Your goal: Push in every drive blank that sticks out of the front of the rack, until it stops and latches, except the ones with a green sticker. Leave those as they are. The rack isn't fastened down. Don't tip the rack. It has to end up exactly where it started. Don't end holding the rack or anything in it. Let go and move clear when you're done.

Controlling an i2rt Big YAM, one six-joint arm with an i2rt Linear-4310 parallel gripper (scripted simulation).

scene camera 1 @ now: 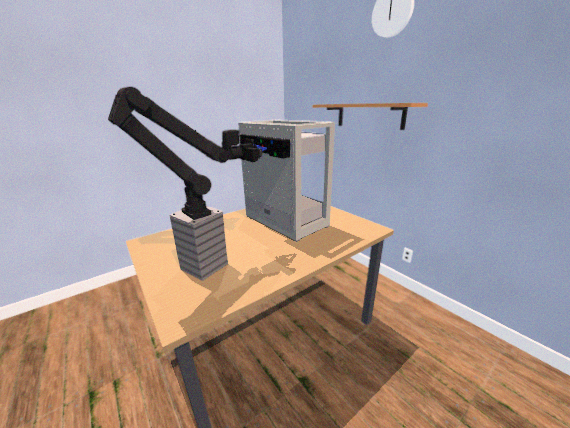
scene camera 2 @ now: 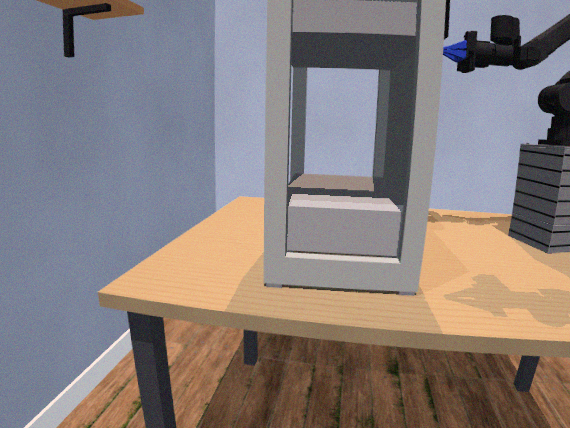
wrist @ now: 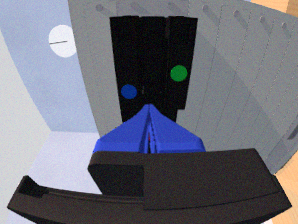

Labels:
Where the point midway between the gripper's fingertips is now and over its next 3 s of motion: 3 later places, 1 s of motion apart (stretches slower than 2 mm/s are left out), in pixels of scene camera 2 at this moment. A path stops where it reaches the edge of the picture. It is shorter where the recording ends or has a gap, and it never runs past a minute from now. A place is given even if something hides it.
My gripper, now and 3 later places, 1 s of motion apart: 434,50; 454,47; 431,44; 422,41

